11 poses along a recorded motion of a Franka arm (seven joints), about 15 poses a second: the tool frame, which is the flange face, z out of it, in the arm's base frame.
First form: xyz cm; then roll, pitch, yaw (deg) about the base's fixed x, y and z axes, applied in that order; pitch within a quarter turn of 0, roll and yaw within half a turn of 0.
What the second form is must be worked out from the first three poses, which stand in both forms.
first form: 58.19 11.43 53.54 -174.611 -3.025 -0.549
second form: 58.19 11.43 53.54 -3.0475 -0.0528 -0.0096
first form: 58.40 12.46 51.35 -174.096 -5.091 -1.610
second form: 58.40 12.46 51.35 -3.0385 -0.0889 -0.0281
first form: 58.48 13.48 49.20 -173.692 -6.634 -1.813
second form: 58.48 13.48 49.20 -3.0315 -0.1158 -0.0316
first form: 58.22 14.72 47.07 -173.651 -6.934 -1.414
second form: 58.22 14.72 47.07 -3.0308 -0.1210 -0.0247
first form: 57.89 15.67 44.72 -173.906 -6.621 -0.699
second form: 57.89 15.67 44.72 -3.0352 -0.1156 -0.0122
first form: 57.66 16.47 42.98 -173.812 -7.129 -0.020
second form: 57.66 16.47 42.98 -3.0336 -0.1244 -0.0003
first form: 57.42 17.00 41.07 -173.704 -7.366 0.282
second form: 57.42 17.00 41.07 -3.0317 -0.1286 0.0049
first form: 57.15 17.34 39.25 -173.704 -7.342 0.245
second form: 57.15 17.34 39.25 -3.0317 -0.1281 0.0043
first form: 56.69 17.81 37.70 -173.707 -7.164 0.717
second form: 56.69 17.81 37.70 -3.0318 -0.1250 0.0125
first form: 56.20 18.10 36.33 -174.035 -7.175 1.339
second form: 56.20 18.10 36.33 -3.0375 -0.1252 0.0234
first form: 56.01 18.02 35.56 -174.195 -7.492 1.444
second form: 56.01 18.02 35.56 -3.0403 -0.1308 0.0252
